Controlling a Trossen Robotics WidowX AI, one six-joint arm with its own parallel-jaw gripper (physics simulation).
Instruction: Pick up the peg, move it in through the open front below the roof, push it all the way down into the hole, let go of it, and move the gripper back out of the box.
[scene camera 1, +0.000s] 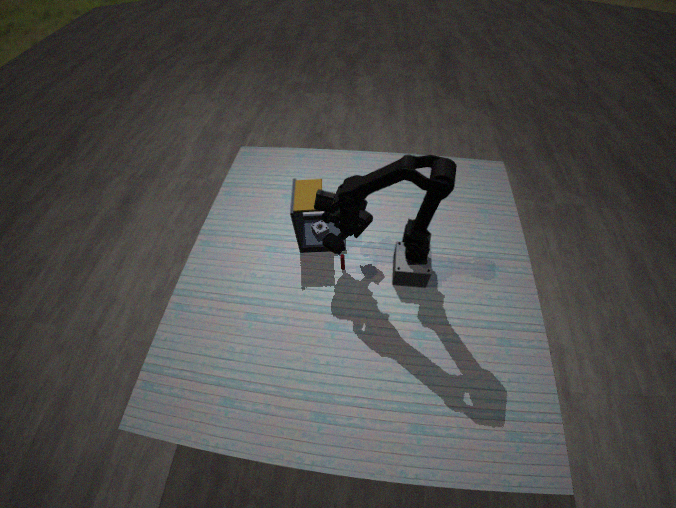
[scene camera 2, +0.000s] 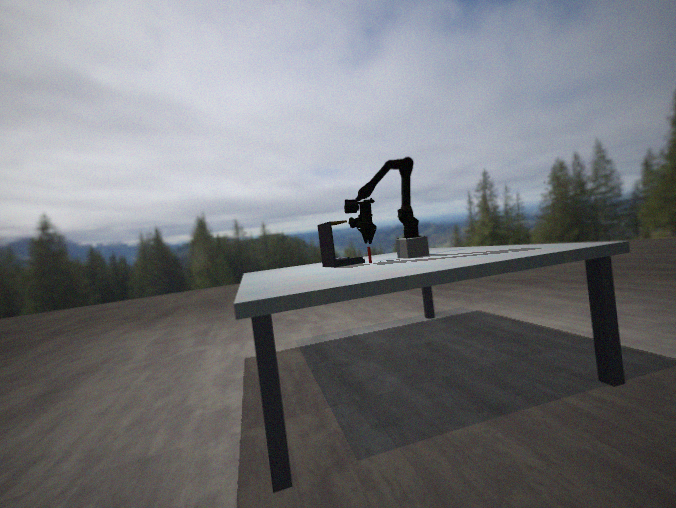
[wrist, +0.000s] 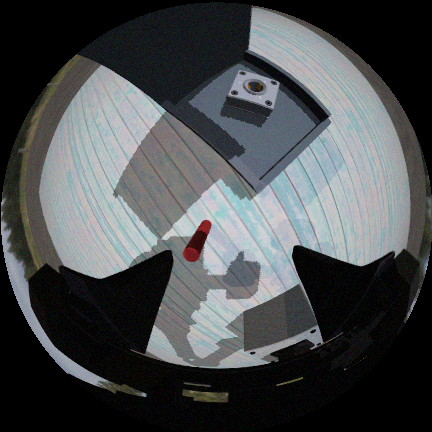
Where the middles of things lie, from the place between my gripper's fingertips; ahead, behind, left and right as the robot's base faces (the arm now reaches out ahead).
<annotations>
The box (wrist: 295, 86) lies 120 mm to the right of my hand, 100 mm ahead of it and 20 mm above it. From my hand the other things lie so: dark box floor (wrist: 259, 142) 120 mm to the right, 100 mm ahead, 90 mm below; yellow roof (scene camera 1: 305, 190) 130 mm ahead, 120 mm to the right, 120 mm above.
</annotations>
